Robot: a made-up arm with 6 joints. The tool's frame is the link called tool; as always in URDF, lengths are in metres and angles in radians. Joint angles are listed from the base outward.
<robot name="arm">
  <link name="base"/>
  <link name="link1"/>
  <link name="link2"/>
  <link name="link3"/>
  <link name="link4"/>
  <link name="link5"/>
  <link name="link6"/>
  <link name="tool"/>
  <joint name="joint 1" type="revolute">
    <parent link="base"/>
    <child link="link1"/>
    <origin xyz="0 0 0.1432"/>
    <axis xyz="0 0 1"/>
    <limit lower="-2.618" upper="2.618"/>
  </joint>
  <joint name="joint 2" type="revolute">
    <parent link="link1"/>
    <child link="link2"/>
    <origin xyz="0 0 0" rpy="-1.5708 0 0"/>
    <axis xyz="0 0 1"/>
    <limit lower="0" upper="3.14"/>
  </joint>
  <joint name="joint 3" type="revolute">
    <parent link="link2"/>
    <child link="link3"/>
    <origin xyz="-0.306 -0.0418 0"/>
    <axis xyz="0 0 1"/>
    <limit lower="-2.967" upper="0"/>
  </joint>
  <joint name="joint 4" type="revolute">
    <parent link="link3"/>
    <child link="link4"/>
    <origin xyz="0.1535 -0.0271 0" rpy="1.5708 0 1.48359"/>
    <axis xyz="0 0 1"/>
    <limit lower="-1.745" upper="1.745"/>
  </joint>
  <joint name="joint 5" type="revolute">
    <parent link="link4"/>
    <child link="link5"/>
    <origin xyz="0 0 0" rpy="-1.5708 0 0"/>
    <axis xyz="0 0 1"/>
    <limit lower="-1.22" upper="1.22"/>
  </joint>
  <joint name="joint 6" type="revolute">
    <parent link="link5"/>
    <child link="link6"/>
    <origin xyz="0.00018 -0.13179 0" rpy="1.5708 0 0"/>
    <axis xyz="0 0 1"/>
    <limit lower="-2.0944" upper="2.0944"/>
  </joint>
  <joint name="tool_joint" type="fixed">
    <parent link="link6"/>
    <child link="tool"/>
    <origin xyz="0 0 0"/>
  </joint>
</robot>
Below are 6 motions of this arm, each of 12 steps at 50 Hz.
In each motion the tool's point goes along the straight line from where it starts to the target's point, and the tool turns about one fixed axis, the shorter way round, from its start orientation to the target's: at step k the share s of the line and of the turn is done. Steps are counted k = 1, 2, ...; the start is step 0. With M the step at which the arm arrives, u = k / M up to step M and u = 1 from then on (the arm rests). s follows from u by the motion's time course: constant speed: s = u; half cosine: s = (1 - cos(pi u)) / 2; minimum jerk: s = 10 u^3 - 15 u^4 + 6 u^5.
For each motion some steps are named. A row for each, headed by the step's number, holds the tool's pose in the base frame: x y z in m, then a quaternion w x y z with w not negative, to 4 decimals.
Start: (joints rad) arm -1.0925 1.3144 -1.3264 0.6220 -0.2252 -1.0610
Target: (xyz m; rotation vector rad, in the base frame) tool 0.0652 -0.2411 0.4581 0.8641 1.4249 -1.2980
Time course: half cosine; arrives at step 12
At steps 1, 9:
1: 0.0955 -0.2226 0.5142 0.5439 0.2404 0.5526 -0.5839
9: 0.0697 -0.2383 0.4665 0.5006 0.3392 0.5828 -0.5429

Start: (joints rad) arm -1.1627 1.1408 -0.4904 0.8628 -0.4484 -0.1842
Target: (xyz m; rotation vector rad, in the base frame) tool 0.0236 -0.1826 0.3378 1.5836 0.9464 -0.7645
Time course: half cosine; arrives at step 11
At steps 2, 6, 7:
2: 0.0271 -0.1733 0.3355 0.5442 0.6729 0.4088 -0.2896
6: 0.0253 -0.1783 0.3367 0.5429 0.6697 0.4033 -0.3068
7: 0.0247 -0.1797 0.3371 0.5425 0.6687 0.4018 -0.3116

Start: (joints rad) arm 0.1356 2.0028 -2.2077 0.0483 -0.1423 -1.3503
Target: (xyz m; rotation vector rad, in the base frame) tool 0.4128 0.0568 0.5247 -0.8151 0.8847 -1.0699
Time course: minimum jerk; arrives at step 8
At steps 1, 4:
1: 0.4264 0.0573 0.5168 0.7022 -0.3525 0.4067 -0.4661
4: 0.4197 0.0571 0.5207 0.6978 -0.3586 0.4015 -0.4725

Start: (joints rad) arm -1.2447 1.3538 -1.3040 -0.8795 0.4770 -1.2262
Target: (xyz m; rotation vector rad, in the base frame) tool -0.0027 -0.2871 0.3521 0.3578 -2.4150 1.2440
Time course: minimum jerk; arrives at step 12
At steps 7, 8, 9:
7: 0.0104 -0.2742 0.3812 0.1961 0.1562 -0.8330 0.4933
8: 0.0052 -0.2793 0.3697 0.1975 0.1451 -0.8455 0.4744
9: 0.0012 -0.2832 0.3608 0.1985 0.1364 -0.8549 0.4595

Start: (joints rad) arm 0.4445 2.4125 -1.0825 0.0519 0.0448 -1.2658
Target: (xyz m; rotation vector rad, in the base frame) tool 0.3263 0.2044 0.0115 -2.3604 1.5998 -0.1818
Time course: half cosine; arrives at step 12
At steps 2, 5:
2: 0.3213 0.1566 0.0443 0.1321 -0.7365 0.6613 -0.0527
5: 0.3229 0.1722 0.0336 0.1355 -0.7645 0.6277 -0.0562

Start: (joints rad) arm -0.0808 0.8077 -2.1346 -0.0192 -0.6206 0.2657
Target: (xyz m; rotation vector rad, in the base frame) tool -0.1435 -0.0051 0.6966 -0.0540 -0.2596 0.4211
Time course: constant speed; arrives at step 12
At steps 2, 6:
2: -0.2143 0.0158 0.6717 0.9715 -0.0405 -0.2099 0.1025
6: -0.1860 0.0074 0.6816 0.9727 -0.0351 -0.1777 0.1452

